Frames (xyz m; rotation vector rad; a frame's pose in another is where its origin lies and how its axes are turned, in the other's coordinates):
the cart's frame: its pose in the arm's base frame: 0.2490 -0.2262 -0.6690 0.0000 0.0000 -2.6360
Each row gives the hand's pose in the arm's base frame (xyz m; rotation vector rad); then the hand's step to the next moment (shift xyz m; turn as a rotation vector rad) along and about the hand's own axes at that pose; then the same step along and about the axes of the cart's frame.
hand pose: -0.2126 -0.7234 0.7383 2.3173 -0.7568 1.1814
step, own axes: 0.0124 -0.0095 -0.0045 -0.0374 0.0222 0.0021
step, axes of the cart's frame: -0.0114 -0.0011 0.0115 0.0311 -0.0082 -0.0293
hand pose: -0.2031 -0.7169 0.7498 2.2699 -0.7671 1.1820
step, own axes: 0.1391 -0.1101 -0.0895 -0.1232 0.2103 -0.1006
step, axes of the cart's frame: -0.1246 -0.0460 0.1478 0.2529 -0.0718 -0.0208
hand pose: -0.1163 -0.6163 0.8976 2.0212 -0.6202 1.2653
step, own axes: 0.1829 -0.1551 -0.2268 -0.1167 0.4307 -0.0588
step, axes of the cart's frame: -0.1708 -0.2070 0.1921 0.4481 0.0239 0.0348
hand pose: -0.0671 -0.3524 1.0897 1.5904 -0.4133 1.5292
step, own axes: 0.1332 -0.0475 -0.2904 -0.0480 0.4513 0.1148
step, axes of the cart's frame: -0.0309 -0.3140 0.0693 0.4115 0.1827 0.1283
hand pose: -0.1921 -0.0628 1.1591 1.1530 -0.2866 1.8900
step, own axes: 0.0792 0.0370 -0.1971 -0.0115 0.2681 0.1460
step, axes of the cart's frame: 0.0754 -0.1990 -0.0345 0.2234 0.1611 0.1322
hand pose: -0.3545 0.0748 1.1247 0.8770 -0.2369 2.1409
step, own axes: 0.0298 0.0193 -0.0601 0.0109 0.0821 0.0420
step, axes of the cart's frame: 0.0358 -0.0554 -0.0228 0.0704 0.0369 0.0480
